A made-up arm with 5 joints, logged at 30 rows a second.
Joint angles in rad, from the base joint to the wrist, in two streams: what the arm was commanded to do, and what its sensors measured. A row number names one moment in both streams.
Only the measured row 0 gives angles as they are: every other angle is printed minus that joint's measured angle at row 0.
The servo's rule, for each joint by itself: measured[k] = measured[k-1] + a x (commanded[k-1-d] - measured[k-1]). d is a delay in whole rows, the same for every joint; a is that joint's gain. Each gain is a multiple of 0.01, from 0.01 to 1. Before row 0 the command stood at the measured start. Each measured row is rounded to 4 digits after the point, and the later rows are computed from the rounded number. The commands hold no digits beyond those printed.
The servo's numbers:
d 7
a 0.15 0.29 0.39 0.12 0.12
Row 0, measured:
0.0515, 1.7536, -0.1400, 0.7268, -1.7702
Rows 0 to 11, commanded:
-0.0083, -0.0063, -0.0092, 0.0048, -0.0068
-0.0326, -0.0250, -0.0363, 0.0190, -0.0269
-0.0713, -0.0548, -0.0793, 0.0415, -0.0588
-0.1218, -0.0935, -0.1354, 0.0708, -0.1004
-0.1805, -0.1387, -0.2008, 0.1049, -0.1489
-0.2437, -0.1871, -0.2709, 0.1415, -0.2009
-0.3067, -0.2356, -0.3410, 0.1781, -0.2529
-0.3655, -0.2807, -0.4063, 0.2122, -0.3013
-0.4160, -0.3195, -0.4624, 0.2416, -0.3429
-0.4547, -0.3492, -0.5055, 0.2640, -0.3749
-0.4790, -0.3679, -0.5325, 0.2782, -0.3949
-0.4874, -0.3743, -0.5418, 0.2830, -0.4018
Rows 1 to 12, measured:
0.0000, 0.0000, 0.0000, 0.0000, 0.0000
0.0000, 0.0000, 0.0000, 0.0000, 0.0000
0.0000, 0.0000, 0.0000, 0.0000, 0.0000
0.0000, 0.0000, 0.0000, 0.0000, 0.0000
0.0000, 0.0000, 0.0000, 0.0000, 0.0000
0.0000, 0.0000, 0.0000, 0.0000, 0.0000
0.0000, 0.0000, 0.0000, 0.0000, 0.0000
-0.0012, -0.0018, -0.0036, 0.0006, -0.0008
-0.0059, -0.0085, -0.0164, 0.0028, -0.0039
-0.0157, -0.0219, -0.0409, 0.0074, -0.0105
-0.0316, -0.0427, -0.0778, 0.0150, -0.0213
-0.0539, -0.0705, -0.1258, 0.0258, -0.0366

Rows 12 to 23, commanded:
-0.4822, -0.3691, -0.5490, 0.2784, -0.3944
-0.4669, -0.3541, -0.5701, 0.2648, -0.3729
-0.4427, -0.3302, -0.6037, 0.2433, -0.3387
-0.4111, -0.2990, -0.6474, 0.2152, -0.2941
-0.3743, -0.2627, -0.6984, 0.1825, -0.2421
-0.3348, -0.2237, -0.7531, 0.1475, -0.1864
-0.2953, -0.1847, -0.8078, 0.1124, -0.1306
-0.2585, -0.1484, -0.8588, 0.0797, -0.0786
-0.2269, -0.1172, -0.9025, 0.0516, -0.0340
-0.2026, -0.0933, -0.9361, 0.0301, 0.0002
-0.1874, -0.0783, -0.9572, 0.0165, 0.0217
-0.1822, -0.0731, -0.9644, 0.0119, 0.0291
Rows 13 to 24, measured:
-0.0824, -0.1043, -0.1824, 0.0397, -0.0563
-0.1160, -0.1424, -0.2443, 0.0563, -0.0799
-0.1534, -0.1825, -0.3075, 0.0750, -0.1065
-0.1928, -0.2222, -0.3679, 0.0950, -0.1349
-0.2321, -0.2590, -0.4216, 0.1153, -0.1637
-0.2691, -0.2906, -0.4649, 0.1348, -0.1914
-0.3018, -0.3149, -0.4949, 0.1526, -0.2166
-0.3289, -0.3306, -0.5160, 0.1677, -0.2379
-0.3496, -0.3374, -0.5371, 0.1794, -0.2541
-0.3636, -0.3353, -0.5631, 0.1871, -0.2643
-0.3707, -0.3248, -0.5960, 0.1905, -0.2679
-0.3712, -0.3068, -0.6359, 0.1895, -0.2648

